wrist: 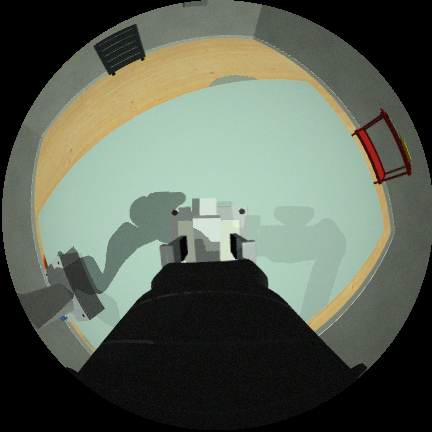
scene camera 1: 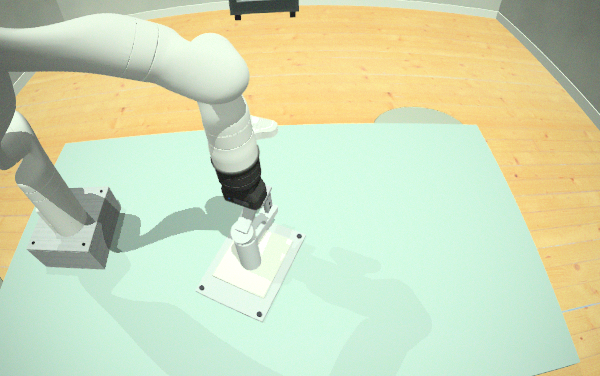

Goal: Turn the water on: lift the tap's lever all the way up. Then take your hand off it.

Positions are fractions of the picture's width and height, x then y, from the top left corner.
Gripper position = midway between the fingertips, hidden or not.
In view: the gripper (wrist: 0.48, 0.56) and a pale plate (wrist: 0.52, 0.49).
